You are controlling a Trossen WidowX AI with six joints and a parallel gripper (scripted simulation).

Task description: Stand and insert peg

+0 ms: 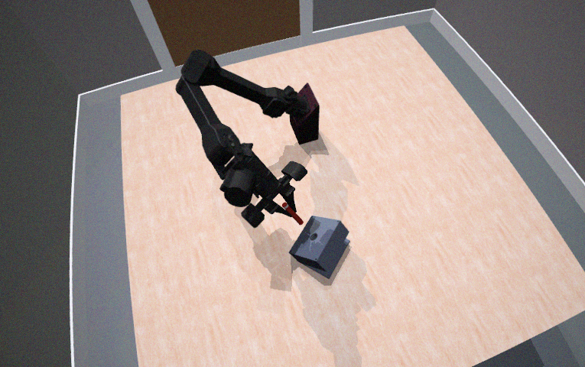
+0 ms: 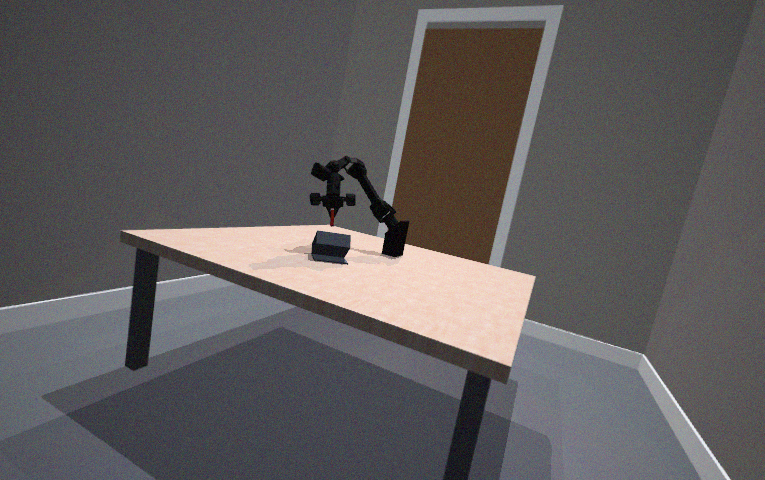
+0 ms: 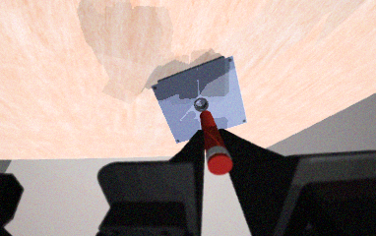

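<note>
The sloped panel lies 10 cm below my gripper tip, 6 cm to the left of it and 5 cm ahead of it. Round my gripper tip: red peg: 1 cm to the right, 1 cm behind, 1 cm above.
</note>
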